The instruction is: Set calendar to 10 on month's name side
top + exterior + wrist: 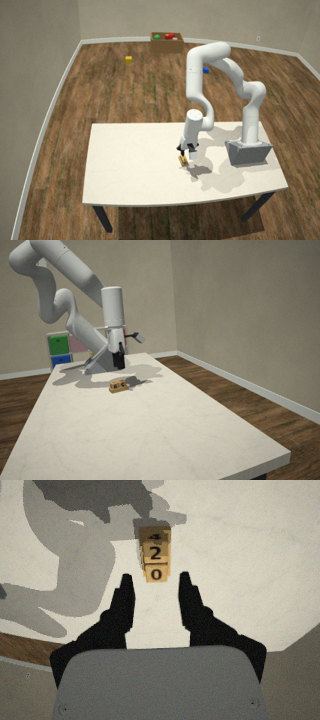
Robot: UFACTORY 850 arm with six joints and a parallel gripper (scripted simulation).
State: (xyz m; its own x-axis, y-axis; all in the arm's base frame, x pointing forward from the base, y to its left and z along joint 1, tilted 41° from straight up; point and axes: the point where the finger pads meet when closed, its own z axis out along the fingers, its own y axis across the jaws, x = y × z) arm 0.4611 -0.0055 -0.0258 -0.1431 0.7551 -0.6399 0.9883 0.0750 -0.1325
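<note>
My gripper is now 30 mm to the left of the cube and 90 mm above it. From my hand the other things lie so: wooden tray (20 mm to the right, 110 mm below).
</note>
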